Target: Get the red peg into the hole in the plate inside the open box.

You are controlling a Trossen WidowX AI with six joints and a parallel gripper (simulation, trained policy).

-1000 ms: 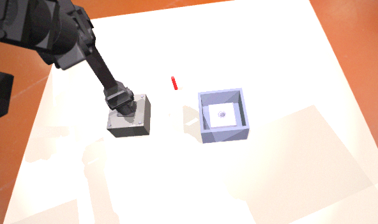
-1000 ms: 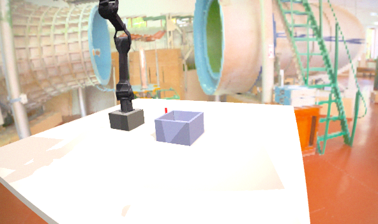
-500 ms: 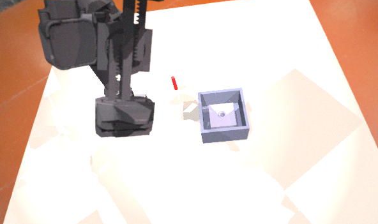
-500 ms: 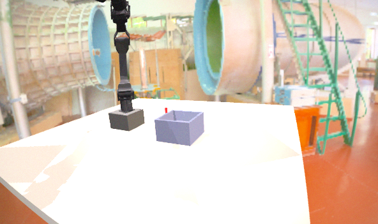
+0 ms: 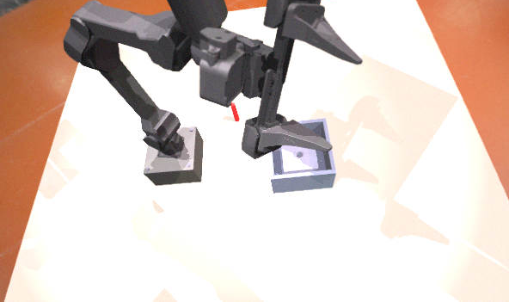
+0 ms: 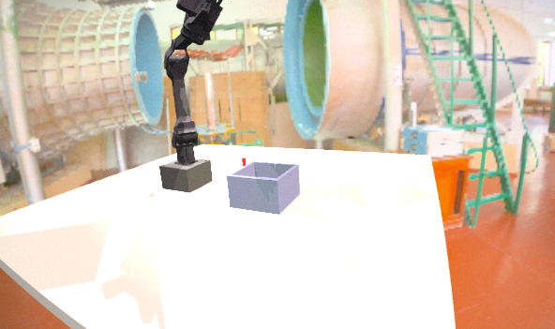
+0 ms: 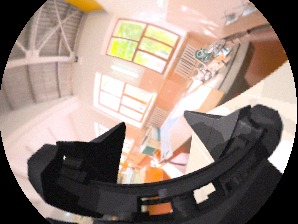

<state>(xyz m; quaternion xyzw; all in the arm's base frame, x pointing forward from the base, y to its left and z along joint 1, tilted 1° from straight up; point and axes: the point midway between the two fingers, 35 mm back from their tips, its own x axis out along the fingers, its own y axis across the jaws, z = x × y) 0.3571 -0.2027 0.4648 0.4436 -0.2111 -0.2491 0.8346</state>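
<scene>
Now: the red peg 23 cm behind my gripper tip, 36 cm to the left of it and 51 cm below it. Also, from my gripper tip: pale plate (4 cm behind, 21 cm to the left, 51 cm below); then box (4 cm behind, 21 cm to the left, 53 cm below).
</scene>
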